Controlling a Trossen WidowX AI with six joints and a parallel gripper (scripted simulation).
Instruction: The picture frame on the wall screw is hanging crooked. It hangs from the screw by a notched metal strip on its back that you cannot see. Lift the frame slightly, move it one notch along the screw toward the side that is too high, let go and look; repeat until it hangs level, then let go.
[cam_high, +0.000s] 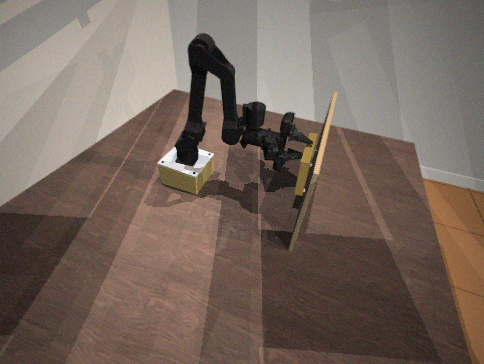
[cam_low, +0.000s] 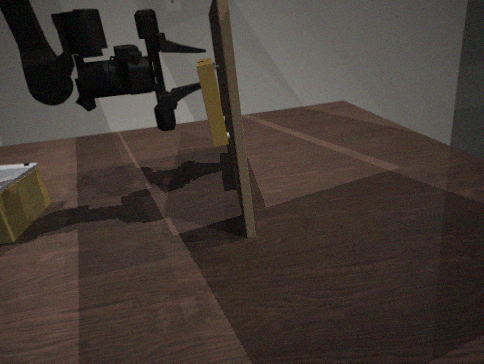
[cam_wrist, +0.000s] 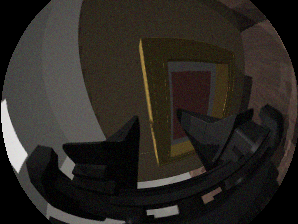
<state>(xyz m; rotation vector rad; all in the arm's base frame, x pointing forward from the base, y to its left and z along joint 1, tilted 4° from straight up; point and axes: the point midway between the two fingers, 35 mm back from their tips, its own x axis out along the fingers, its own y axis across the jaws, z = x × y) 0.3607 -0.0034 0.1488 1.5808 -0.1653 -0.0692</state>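
Now: the picture frame 1 cm ahead of my gripper tip and 5 cm below it. From my gripper tip the other things lie so: wooden wall panel (2 cm ahead, 1 cm to the left, 6 cm below).
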